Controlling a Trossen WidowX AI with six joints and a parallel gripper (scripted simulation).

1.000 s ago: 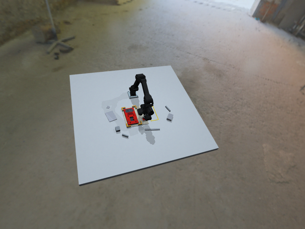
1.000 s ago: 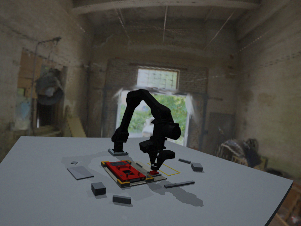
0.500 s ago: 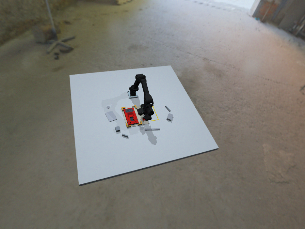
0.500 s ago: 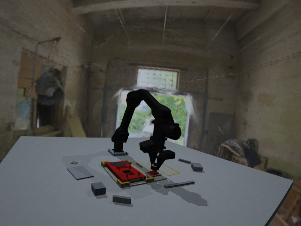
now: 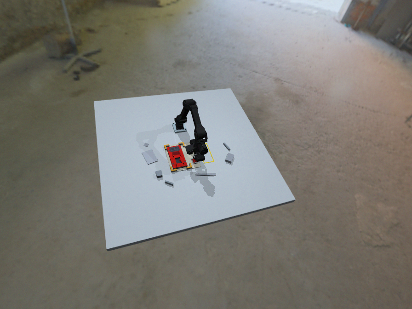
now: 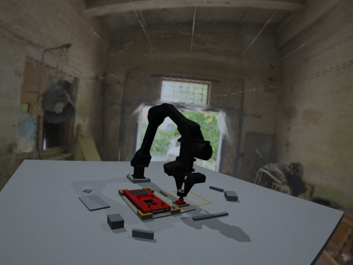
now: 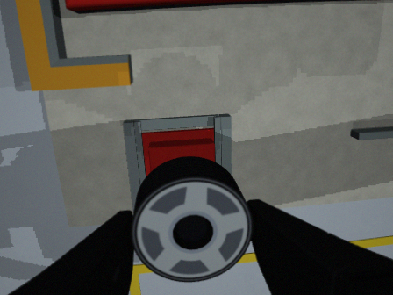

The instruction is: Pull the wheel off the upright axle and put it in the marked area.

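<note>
Right now the upright axle is 2 cm below my gripper tip. Also, from my gripper tip: flat plate (33 cm to the right, 7 cm behind, 5 cm below); long bar (13 cm ahead, 6 cm to the left, 5 cm below); wheel (right at my gripper tip).
</note>
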